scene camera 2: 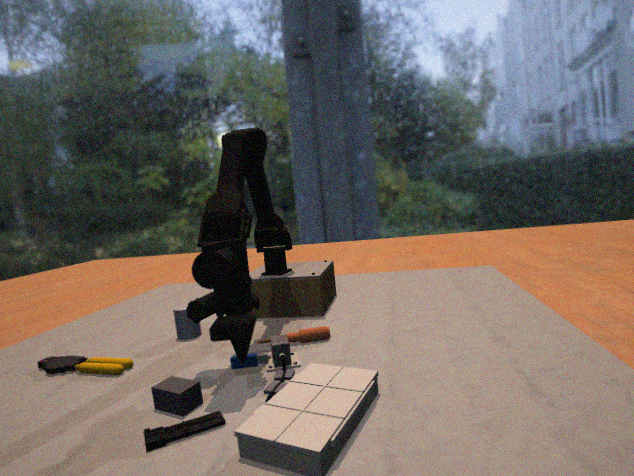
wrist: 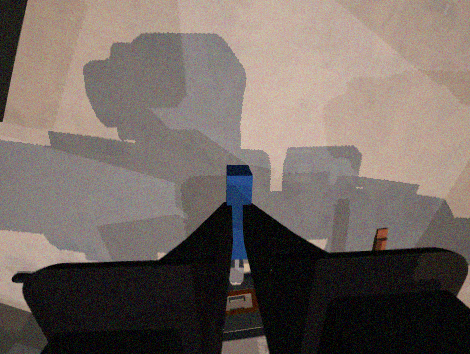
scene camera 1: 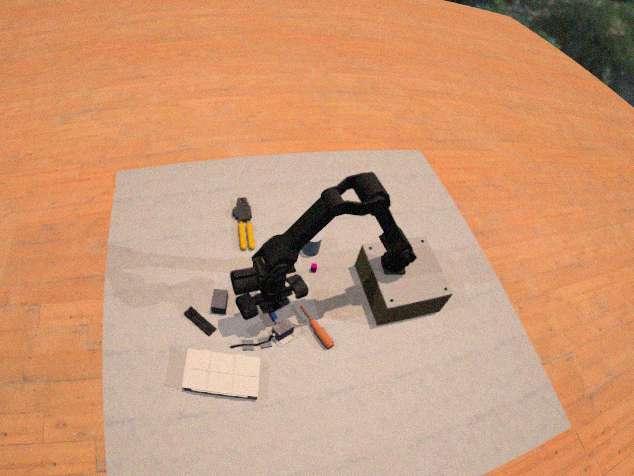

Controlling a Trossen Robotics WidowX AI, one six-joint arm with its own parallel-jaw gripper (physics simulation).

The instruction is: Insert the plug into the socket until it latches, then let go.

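Places are measured from the arm's base along level axes (x ahead, y left, z up), in metres.
Where they show: gripper, fingertip midpoint: (scene camera 2: 243, 360) (wrist: 236, 209) (scene camera 1: 270, 311); arm's base at its link origin: (scene camera 2: 276, 272) (scene camera 1: 393, 265).
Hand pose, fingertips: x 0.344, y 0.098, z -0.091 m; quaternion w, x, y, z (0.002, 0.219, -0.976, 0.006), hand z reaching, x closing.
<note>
Things, the pixels of their top centre, and the offset from my fingertips. "spot": a spot on its surface instead.
- blue plug at its top centre: (wrist: 238, 238) (scene camera 2: 249, 355) (scene camera 1: 272, 313) 0.005 m back, 0.011 m left, 0.009 m up
- socket at its top centre: (scene camera 2: 279, 340) (scene camera 1: 282, 327) 0.026 m back, 0.064 m left, 0.032 m up
- orange screwdriver at its top centre: (wrist: 376, 337) (scene camera 2: 292, 331) (scene camera 1: 315, 323) 0.119 m back, 0.044 m left, 0.014 m up
- white tiled box at its top centre: (scene camera 2: 314, 397) (scene camera 1: 221, 372) 0.132 m ahead, 0.194 m left, 0.022 m up
- dark block at its top centre: (scene camera 2: 175, 384) (scene camera 1: 219, 298) 0.143 m ahead, 0.025 m right, 0.022 m up
- black bar at its top centre: (scene camera 2: 184, 422) (scene camera 1: 199, 319) 0.197 m ahead, 0.034 m left, 0.003 m up
- pliers at a spot on its surface: (scene camera 2: 104, 365) (scene camera 1: 241, 238) spot: 0.088 m ahead, 0.251 m right, 0.006 m up
- grey cylinder at its top centre: (scene camera 2: 185, 307) (scene camera 1: 313, 234) 0.129 m back, 0.232 m right, 0.057 m up
The blue plug (scene camera 1: 273, 316) (scene camera 2: 250, 360) (wrist: 239, 190) lies low over the mat, with its pale metal tip pointing at the socket. The socket (scene camera 1: 283, 329) (scene camera 2: 280, 353) (wrist: 242, 322) is a dark block on a pale base plate; its orange-rimmed opening shows between the fingers in the wrist view. The plug's tip appears a little short of that opening. My gripper (scene camera 2: 242, 358) (wrist: 236, 209) is shut on the plug, one finger on each side of its body. The fingers hide parts of the plug and the socket in the wrist view.
An orange screwdriver (scene camera 1: 321, 335) (scene camera 2: 313, 334) (wrist: 381, 239) lies beside the socket. A white tiled box (scene camera 1: 221, 373) (scene camera 2: 307, 404), a dark block (scene camera 1: 219, 301) (scene camera 2: 177, 396), a black bar (scene camera 1: 199, 321) (scene camera 2: 184, 430), pliers (scene camera 1: 245, 235) (scene camera 2: 104, 365) and a grey cylinder (scene camera 1: 311, 249) (scene camera 2: 186, 325) stand or lie around.
</note>
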